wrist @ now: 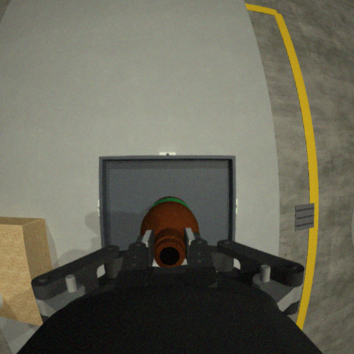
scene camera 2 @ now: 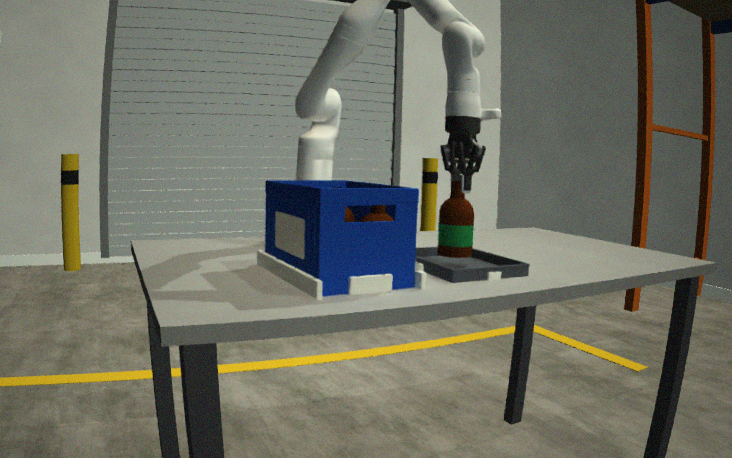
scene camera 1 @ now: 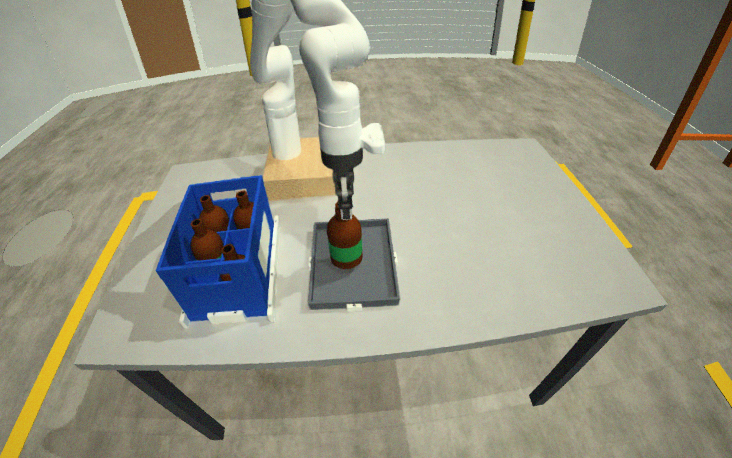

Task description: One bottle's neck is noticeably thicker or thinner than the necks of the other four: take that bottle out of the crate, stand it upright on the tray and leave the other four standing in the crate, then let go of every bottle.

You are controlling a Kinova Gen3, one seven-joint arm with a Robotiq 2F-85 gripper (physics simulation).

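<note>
My gripper is shut on the neck of a brown bottle with a green band. The bottle is upright inside the rim of the dark grey tray, towards its back edge. I see no clear gap under its base. The blue crate holds several brown bottles: one at the back left, one at the back right, one nearer the front, and one partly hidden by the front wall.
White brackets edge the crate on the grey table. The tray is to the right of the crate in scene camera 1. A wooden block under the arm's base stands behind them.
</note>
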